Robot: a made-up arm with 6 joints. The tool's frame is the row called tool.
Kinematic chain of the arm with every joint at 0, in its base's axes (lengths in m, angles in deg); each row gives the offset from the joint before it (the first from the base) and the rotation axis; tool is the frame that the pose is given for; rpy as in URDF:
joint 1: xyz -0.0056 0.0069 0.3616 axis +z
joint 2: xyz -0.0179 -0.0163 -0.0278 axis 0.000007 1 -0.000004
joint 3: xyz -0.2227 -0.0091 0.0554 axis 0.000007 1 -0.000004
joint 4: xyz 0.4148 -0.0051 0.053 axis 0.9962 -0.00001 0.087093
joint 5: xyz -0.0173 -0.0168 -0.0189 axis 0.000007 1 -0.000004
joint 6: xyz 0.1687 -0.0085 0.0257 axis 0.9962 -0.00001 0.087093
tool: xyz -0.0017 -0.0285 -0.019 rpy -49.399 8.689 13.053
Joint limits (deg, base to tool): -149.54..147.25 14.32..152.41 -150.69..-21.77 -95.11..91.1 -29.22..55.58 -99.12..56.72
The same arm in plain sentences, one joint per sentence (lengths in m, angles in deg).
The arm has six revolute joints in a row. What follows holds with every joint at zero, and every direction is one of the base frame's. The first joint is mounted 0.0056 m along -x and 0.0069 m along +y and 0.3616 m along +z from the base frame's origin and turns about +z, from -149.54 to 147.25 deg. The second joint is mounted 0.0179 m along -x and 0.0163 m along -y and 0.0278 m along -z from the first joint and turns about +y, from 14.32 to 152.41 deg. The third joint is mounted 0.2227 m along -x and 0.0091 m along -y and 0.0554 m along +z from the second joint and turns about +y, from -150.69 to -21.77 deg. The fourth joint is mounted 0.4148 m along +x and 0.0051 m along -y and 0.053 m along +z from the third joint and turns about the direction (0.9962, 0, 0.0871), from -95.11 to 91.1 deg. The fifth joint is mounted 0.0173 m along -x and 0.0168 m along -y and 0.0189 m along -z from the fourth joint and turns about +y, from -29.22 to 55.58 deg. The sixth joint is mounted 0.1687 m along +x and 0.0085 m along -y and 0.0257 m along +z from the fifth joint and turns about the direction (0.9962, 0, 0.0871), from -99.12 to 56.72 deg. The tool frame, which is the frame that the pose is given for, is mounted 0.0017 m along -x and 0.0285 m along -y and 0.019 m along -z from the sixth joint; its axes are the base frame's turned by roll -49.4, pitch 8.69 and yaw 13.05 deg (as in URDF: about the fixed x, then y, then z).
